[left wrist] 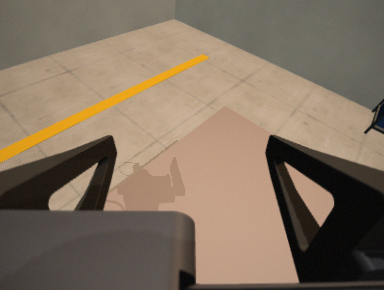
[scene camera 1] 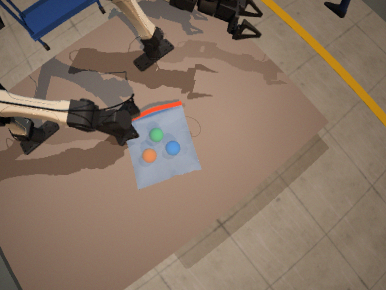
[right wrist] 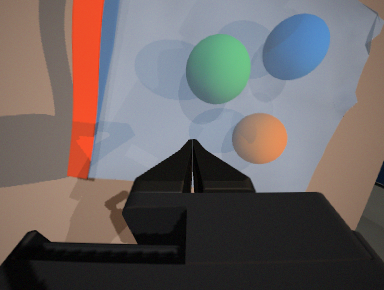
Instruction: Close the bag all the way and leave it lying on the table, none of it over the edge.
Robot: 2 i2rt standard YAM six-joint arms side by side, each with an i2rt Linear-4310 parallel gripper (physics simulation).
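The flat, see-through bluish bag (scene camera 1: 170,167) (right wrist: 150,150) lies on the table, holding a green ball (scene camera 1: 156,134) (right wrist: 218,69), a blue ball (scene camera 1: 173,148) (right wrist: 297,47) and an orange ball (scene camera 1: 149,155) (right wrist: 260,138). A red-orange strip (scene camera 1: 165,107) (right wrist: 87,75) with a blue band beside it runs along its upper edge in the scene view; how far it is sealed is unclear. My right gripper (scene camera 1: 127,122) (right wrist: 192,145) is shut and empty, pointing down over the bag's left side near the strip; its tips are hidden in the scene view. My left gripper (scene camera 1: 260,25) (left wrist: 191,143) is open, far from the bag.
The brown table (scene camera 1: 240,135) (left wrist: 225,175) extends around the bag, its edges away from it. A black arm base (scene camera 1: 154,52) stands on the table above the bag in the scene view. A blue cart (scene camera 1: 55,17) and a yellow floor line (scene camera 1: 320,47) (left wrist: 110,101) lie beyond the table.
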